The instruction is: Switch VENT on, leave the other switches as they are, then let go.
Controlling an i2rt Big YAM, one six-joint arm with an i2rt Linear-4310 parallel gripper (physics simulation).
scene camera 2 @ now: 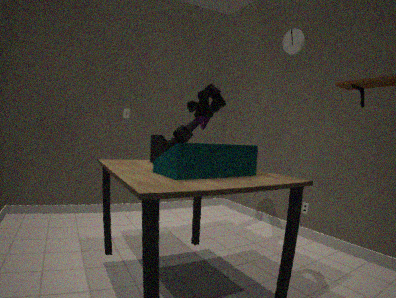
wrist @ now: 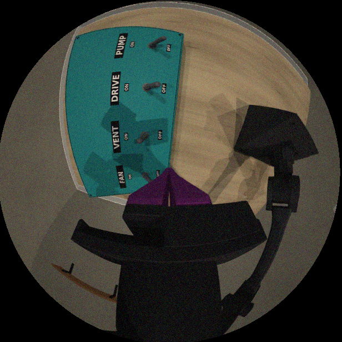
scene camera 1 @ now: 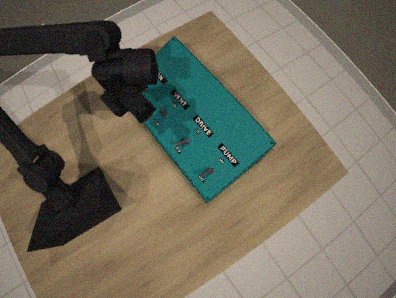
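Pixels of known places: gripper, fingertip midpoint: (scene camera 2: pixel 203 129); arm's base at its link origin: (scene camera 1: pixel 67 203).
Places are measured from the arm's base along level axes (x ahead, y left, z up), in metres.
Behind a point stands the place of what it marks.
Observation:
The teal switch panel (scene camera 1: pixel 227 112) @[x 0.573, y 0.021, z 0.042 m] (scene camera 2: pixel 217 161) @[x 0.606, y 0.085, z -0.025 m] (wrist: pixel 90 100) carries labelled toggles. The VENT lever (scene camera 1: pixel 163 112) @[x 0.401, y 0.126, z 0.011 m] (wrist: pixel 143 137) stands clear of the OFF label and appears tipped to the ON side, short and in shadow. The DRIVE lever (scene camera 1: pixel 183 142) @[x 0.414, y 0.007, z 0.007 m] (wrist: pixel 152 86) and the PUMP lever (scene camera 1: pixel 206 172) @[x 0.433, y -0.108, z 0.011 m] (wrist: pixel 158 42) lean to OFF. The FAN lever (wrist: pixel 145 176) is small beside the fingertips and seems to lean to OFF; the arm hides it in scene camera 1. My gripper (scene camera 2: pixel 202 125) @[x 0.333, y 0.115, z 0.135 m] (wrist: pixel 168 172) is shut and empty, raised above the panel and apart from the levers.
The panel sits on the wooden table (scene camera 1: pixel 280 190) @[x 0.643, y -0.268, z -0.106 m] (scene camera 2: pixel 145 187) @[x 0.815, y -0.303, z -0.106 m] (wrist: pixel 225 60). The arm's base (scene camera 1: pixel 75 215) @[x 0.044, y -0.061, z 0.069 m] (wrist: pixel 272 132) stands on the table beside the panel's OFF side. A wall shelf (scene camera 2: pixel 370 82) (wrist: pixel 85 285) is far off.

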